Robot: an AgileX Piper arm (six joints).
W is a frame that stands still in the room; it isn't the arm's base.
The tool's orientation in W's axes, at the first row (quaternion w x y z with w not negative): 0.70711 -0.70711 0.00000 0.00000
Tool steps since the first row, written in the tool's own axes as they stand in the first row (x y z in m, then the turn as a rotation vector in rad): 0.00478 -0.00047 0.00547 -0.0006 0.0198 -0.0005; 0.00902 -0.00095 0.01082 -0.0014 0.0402 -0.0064; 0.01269 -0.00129 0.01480 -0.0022 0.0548 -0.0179; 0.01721 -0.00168 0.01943 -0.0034 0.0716 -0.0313; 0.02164 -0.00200 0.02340 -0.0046 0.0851 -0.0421; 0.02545 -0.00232 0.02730 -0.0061 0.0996 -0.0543; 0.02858 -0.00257 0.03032 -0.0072 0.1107 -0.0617; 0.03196 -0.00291 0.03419 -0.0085 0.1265 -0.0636; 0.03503 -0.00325 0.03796 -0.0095 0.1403 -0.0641
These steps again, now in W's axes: 0.00478 0.00547 0.00047 -0.0006 -0.0005 -0.0198; 0.00902 0.01082 0.00095 -0.0014 -0.0064 -0.0402; 0.01269 0.01480 0.00129 -0.0022 -0.0179 -0.0548; 0.01721 0.01943 0.00168 -0.0034 -0.0313 -0.0716; 0.02164 0.02340 0.00200 -0.0046 -0.0421 -0.0851; 0.02545 0.02730 0.00232 -0.0061 -0.0543 -0.0996; 0.02858 0.03032 0.00257 -0.0072 -0.0617 -0.1107; 0.03196 0.03419 0.00291 -0.0085 -0.0636 -0.1265; 0.03503 0.03796 0.00325 -0.0095 -0.0641 -0.1403
